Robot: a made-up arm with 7 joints.
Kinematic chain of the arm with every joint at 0, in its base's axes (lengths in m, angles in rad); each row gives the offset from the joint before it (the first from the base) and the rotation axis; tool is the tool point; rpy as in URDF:
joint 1: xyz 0 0 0.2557 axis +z
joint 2: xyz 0 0 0 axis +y
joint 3: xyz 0 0 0.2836 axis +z
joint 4: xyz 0.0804 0 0 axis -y
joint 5: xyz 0.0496 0 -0.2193 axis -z
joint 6: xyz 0 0 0 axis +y
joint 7: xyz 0.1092 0 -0.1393 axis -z
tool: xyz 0 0 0 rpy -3.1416 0 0
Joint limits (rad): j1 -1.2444..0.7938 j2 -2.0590..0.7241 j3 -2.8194..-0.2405 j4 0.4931..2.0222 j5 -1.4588..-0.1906 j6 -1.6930..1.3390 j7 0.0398..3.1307
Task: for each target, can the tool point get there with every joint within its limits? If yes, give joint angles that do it. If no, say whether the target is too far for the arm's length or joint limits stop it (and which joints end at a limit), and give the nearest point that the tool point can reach.
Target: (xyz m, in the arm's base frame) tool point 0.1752 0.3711 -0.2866
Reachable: no: joint limits stop it (at a limit: joint 1, joint 3, joint 4, joint 5, joint 6) | nearest point -0.1122 0.2751 -0.2889 | short by 0.303 m
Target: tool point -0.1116 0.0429 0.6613
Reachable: yes | joints -0.9211 -1.0147 -0.6384 0.8343 -0.9332 -1.4355 0.9046
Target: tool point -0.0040 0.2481 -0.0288
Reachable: no: joint limits stop it (at a limit: joint 1, joint 3, joint 5, joint 6) | nearest point -0.0705 0.2096 -0.0106 | short by 0.079 m
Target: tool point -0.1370 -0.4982 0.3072
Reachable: yes | joints 0.2389 -0.7715 -1.9251 1.2254 -0.9324 0.5120 2.2246
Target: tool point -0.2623 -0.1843 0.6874
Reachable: yes | joints -0.8052 -0.4059 -1.4102 1.2320 -0.4318 -1.0489 1.9435
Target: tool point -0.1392 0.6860 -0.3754
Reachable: no: too far | nearest point -0.1792 0.4286 -0.1655 | short by 0.335 m
